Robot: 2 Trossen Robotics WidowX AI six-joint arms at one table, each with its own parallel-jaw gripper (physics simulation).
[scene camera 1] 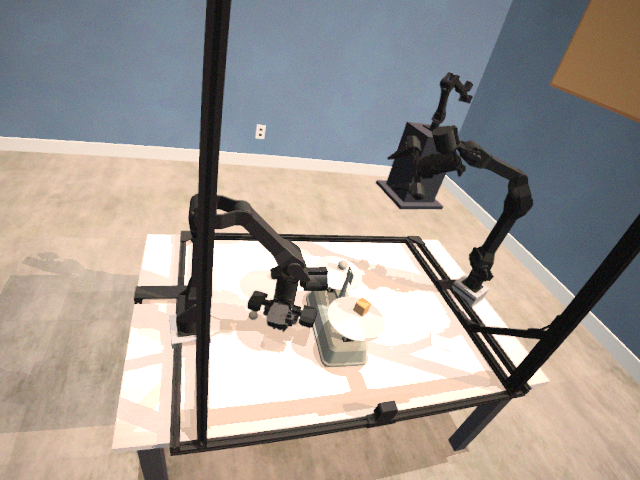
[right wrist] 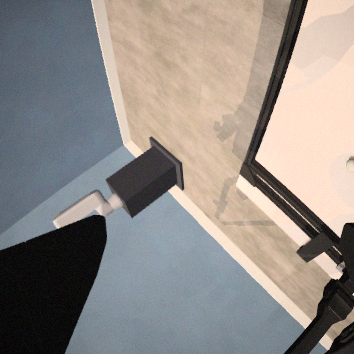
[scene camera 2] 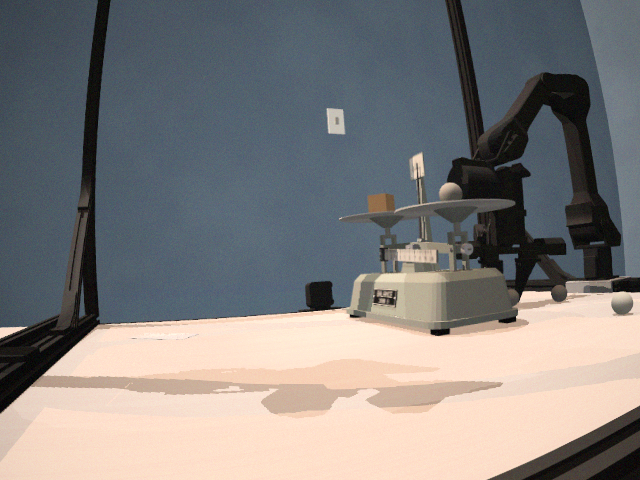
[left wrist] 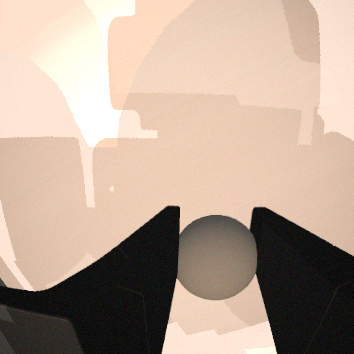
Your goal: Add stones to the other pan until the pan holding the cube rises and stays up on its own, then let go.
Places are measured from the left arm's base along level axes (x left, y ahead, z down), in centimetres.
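Where they show: left gripper, fingertip midpoint: [scene camera 1: 279,329] [left wrist: 215,218]; right gripper, fingertip midpoint: [scene camera 1: 388,172] [right wrist: 230,233]; left arm's base, link origin: [scene camera 1: 189,326] [scene camera 2: 598,279]; right arm's base, link origin: [scene camera 1: 472,284].
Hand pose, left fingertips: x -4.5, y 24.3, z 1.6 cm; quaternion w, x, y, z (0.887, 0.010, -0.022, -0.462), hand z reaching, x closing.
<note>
Each offset is from my left fingertips to the top centre of the thing. "pt": to the spot under its first point.
A grey-green balance scale @[dx -2.5, dy +16.7, dz -22.7 cm] [scene camera 1: 339,350] [scene camera 2: 432,295] stands mid-table. An orange cube @[dx -10.0, dy +17.3, dz -18.0 cm] [scene camera 1: 362,307] [scene camera 2: 381,203] sits on its white pan @[dx -11.9, dy +15.1, dz -15.0 cm] [scene camera 1: 347,329] [scene camera 2: 361,217]. In scene camera 2 the other pan @[pt dx +10.7, dy +16.1, dz -13.7 cm] [scene camera 2: 490,205] carries one pale stone @[dx +8.2, dy +20.3, dz -16.6 cm] [scene camera 2: 450,191]. My left gripper [scene camera 1: 284,324] [left wrist: 215,218] is low over the table, just left of the scale. It is shut on a grey round stone @[dx +0.8, dy +0.5, dz -2.2 cm] [left wrist: 217,257]. Another stone @[dx +6.0, dy -6.2, dz -2.2 cm] [scene camera 1: 252,314] lies on the table left of it. My right gripper [scene camera 1: 458,87] is open and empty, raised high beyond the table's far right corner.
A black frame rail [scene camera 1: 318,237] runs round the table. A tall black post [scene camera 1: 210,190] rises at the left. A dark pedestal [scene camera 1: 409,176] [right wrist: 144,180] stands on the floor behind. A small black box @[pt dx -32.8, dy +15.9, dz -4.8 cm] [scene camera 1: 385,410] [scene camera 2: 319,294] sits on the front rail. More stones @[pt dx +6.3, dy -4.9, dz -1.3 cm] [scene camera 2: 556,291] lie past the scale.
</note>
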